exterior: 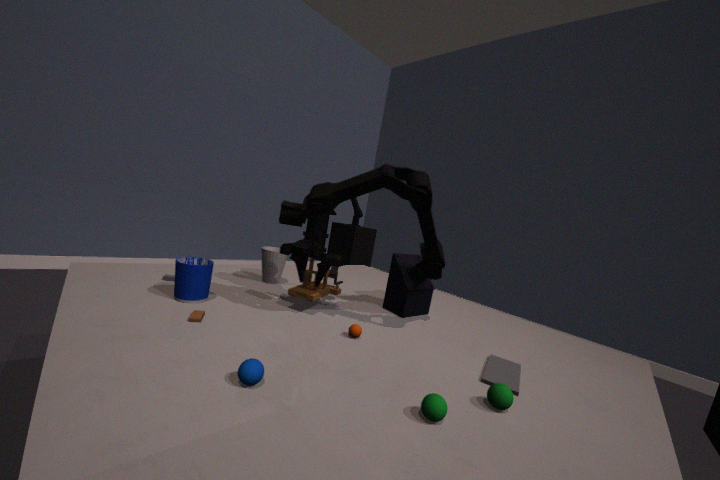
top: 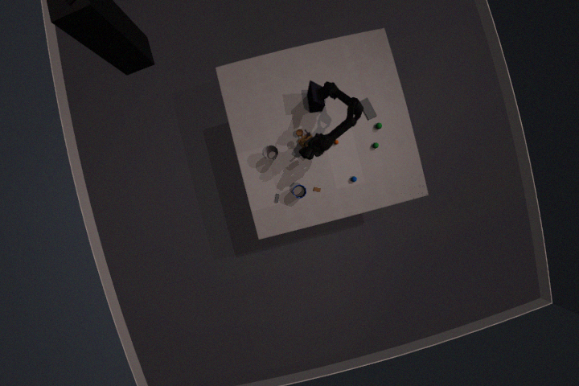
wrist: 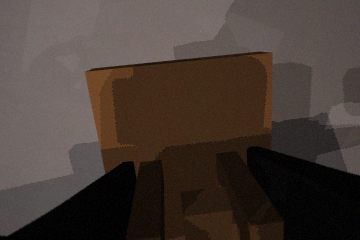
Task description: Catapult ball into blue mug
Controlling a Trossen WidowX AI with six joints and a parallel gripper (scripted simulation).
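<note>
Right now the catapult frame is 4 cm behind my gripper tip, 2 cm to the right of it and 5 cm above it. Also, from my gripper tip: orange ball (19 cm to the left, 6 cm below); grey cup (5 cm behind, 27 cm to the right, 4 cm below); wooden catapult (7 cm behind, 2 cm to the right, 2 cm above).
</note>
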